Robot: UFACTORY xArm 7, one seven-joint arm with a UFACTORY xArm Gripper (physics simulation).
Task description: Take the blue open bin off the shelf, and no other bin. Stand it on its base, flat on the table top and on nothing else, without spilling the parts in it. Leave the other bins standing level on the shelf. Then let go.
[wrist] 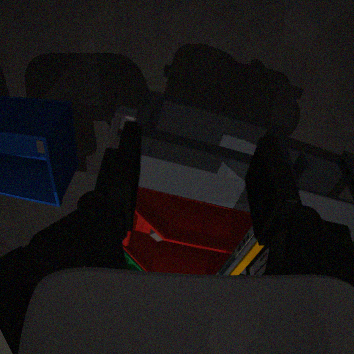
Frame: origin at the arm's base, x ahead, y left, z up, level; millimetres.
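Seen in the pictures: gripper, fingertip midpoint: [197, 150].
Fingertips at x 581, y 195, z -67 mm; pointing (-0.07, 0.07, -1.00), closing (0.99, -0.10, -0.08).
Note:
Offsets run from my fingertips to a thing's top centre. "spot": to the spot under its first point. Level surfaces: height alone.
The blue open bin @(spot: dx -152, dy -109, dz -130 mm) [62, 150] is at the left edge of the wrist view, partly cut off. It looks upright on the dark table top @(dz -170 mm) [17, 225], apart from the fingers, with a small tan part @(dx -188, dy -123, dz -152 mm) [40, 146] showing inside. Its base contact is too dark to make out. My gripper [197, 150] is open, with nothing held between its fingers. The blue bin lies to the left of the left finger. A red bin @(dx -9, dy -258, dz -89 mm) [195, 215] shows beyond the gap between the fingers, its lower part hidden by the gripper body.
Pale grey panels @(spot: dx -13, dy -166, dz -164 mm) [185, 175], seemingly of the shelf, lie behind the red bin and run to the right behind the right finger. A bit of a green bin @(dx -34, dy -367, dz -89 mm) [131, 261] shows below the red one. A yellow strip [247, 259] lies near the right finger. Dark shadows fall across the back.

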